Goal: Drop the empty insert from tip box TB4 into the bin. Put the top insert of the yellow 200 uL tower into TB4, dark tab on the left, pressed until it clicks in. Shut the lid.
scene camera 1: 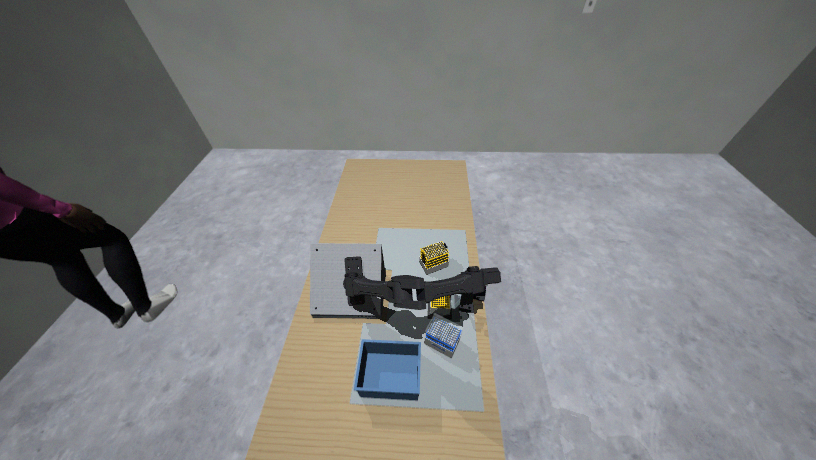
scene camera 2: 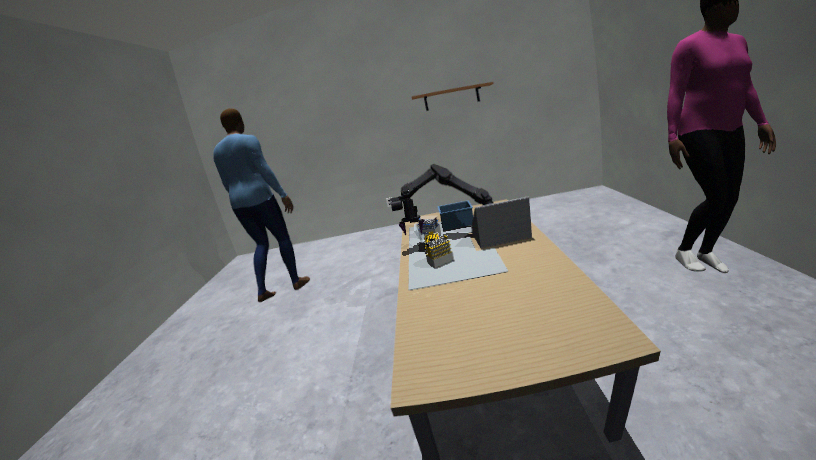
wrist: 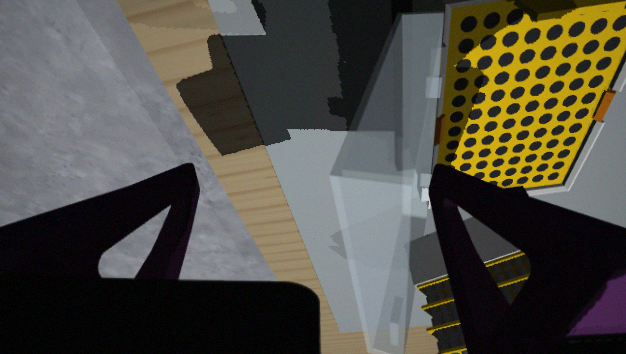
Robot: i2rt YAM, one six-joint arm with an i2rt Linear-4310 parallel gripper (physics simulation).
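Observation:
A yellow insert (scene camera 1: 440, 302) (wrist: 525, 102) with rows of dark, empty holes sits in a tip box (wrist: 585, 156); no label is readable. Its clear lid (wrist: 377, 215) is open to the left in the wrist view. My gripper (scene camera 2: 403, 227) (wrist: 314, 176) is open and empty, with its right fingertip over the edge where lid and box meet; in scene camera 1 the arm hides the fingertips. The yellow tower (scene camera 1: 434, 256) (scene camera 2: 438, 249) (wrist: 475, 290) stands near the box, partly behind the right finger in the wrist view. The blue bin (scene camera 1: 391, 394) (scene camera 2: 456, 219) looks empty.
A blue-and-white tip stack (scene camera 1: 444, 335) stands between the tip box and the bin. A grey perforated plate (scene camera 1: 337, 265) (scene camera 2: 504, 224) is beside the arm base. A pale mat (scene camera 1: 400, 242) (scene camera 2: 462, 275) lies on the wooden table (scene camera 1: 411, 194) (scene camera 2: 508, 337). Two people stand away from it.

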